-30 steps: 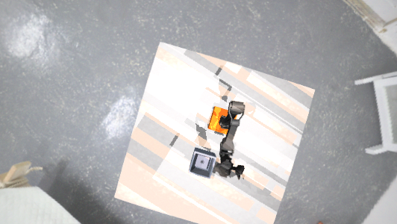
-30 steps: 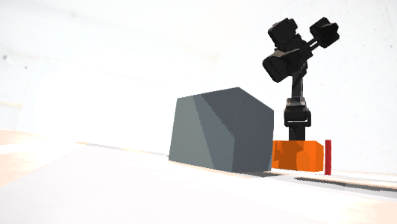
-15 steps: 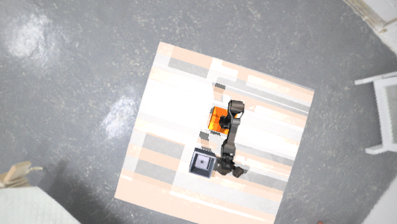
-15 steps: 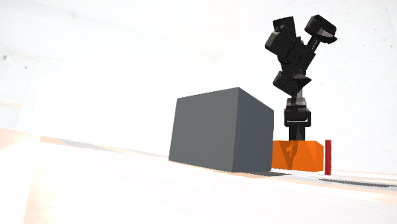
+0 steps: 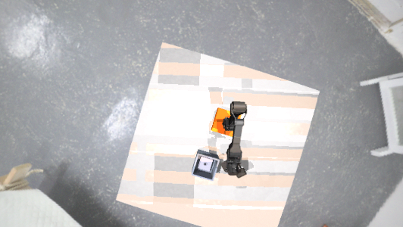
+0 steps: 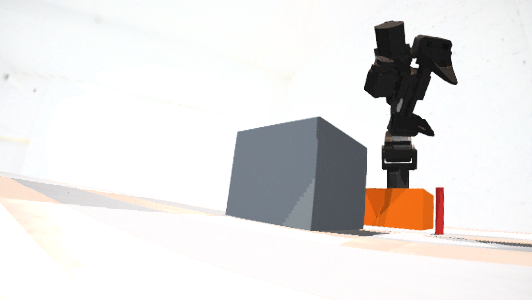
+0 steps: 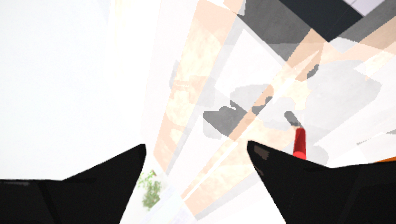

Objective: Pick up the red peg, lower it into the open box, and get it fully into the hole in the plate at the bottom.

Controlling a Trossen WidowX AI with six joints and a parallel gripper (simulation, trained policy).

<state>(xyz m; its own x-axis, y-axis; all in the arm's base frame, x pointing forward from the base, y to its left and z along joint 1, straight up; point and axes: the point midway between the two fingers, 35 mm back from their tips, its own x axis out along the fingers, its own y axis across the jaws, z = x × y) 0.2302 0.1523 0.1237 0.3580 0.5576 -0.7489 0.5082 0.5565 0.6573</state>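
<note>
My gripper tip is 150 mm above the red peg, 90 mm past it and 30 mm to the left of it. The rest, counted from my gripper tip: plate 190 mm to the right, 140 mm below, 110 mm ahead.
</note>
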